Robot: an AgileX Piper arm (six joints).
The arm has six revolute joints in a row. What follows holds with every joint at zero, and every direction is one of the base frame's.
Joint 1 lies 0.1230 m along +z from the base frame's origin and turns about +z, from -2.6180 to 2.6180 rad.
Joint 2 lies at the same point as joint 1 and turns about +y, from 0.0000 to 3.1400 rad.
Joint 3 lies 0.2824 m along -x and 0.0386 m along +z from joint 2 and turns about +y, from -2.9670 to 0.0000 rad.
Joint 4 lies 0.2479 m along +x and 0.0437 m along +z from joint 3 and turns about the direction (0.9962, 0, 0.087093), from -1.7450 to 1.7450 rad.
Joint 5 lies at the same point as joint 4 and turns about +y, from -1.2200 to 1.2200 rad.
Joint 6 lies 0.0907 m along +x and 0.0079 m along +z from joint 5 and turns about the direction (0.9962, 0, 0.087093), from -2.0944 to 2.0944 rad.
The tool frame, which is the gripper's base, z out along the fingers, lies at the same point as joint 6; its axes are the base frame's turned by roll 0.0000, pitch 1.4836 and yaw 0.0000 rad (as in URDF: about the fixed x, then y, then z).
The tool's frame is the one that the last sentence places.
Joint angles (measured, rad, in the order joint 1, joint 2, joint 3, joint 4, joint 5, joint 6), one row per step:
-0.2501 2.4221 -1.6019 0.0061 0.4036 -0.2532
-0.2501 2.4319 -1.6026 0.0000 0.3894 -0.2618
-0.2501 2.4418 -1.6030 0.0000 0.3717 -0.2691
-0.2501 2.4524 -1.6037 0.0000 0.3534 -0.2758
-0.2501 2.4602 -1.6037 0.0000 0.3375 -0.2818
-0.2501 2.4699 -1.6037 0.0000 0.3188 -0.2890
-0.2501 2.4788 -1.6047 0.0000 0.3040 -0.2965
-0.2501 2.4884 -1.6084 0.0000 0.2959 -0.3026
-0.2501 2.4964 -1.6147 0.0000 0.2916 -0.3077
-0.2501 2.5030 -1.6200 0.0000 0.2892 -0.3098
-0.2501 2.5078 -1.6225 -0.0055 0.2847 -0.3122
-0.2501 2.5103 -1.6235 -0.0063 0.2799 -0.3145
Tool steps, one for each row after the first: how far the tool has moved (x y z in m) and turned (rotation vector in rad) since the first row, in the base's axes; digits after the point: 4 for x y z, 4 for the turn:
0.0005 -0.0004 -0.0040 -0.0092 -0.0029 0.0119
0.0012 -0.0005 -0.0079 -0.0143 -0.0101 0.0184
0.0019 -0.0007 -0.0121 -0.0192 -0.0175 0.0244
0.0025 -0.0009 -0.0152 -0.0239 -0.0247 0.0298
0.0031 -0.0010 -0.0191 -0.0293 -0.0326 0.0362
0.0036 -0.0012 -0.0225 -0.0343 -0.0384 0.0428
0.0042 -0.0013 -0.0259 -0.0375 -0.0399 0.0483
0.0052 -0.0016 -0.0281 -0.0404 -0.0418 0.0528
0.0060 -0.0018 -0.0300 -0.0416 -0.0427 0.0547
0.0064 -0.0020 -0.0315 -0.0469 -0.0436 0.0608
0.0067 -0.0021 -0.0323 -0.0493 -0.0463 0.0635

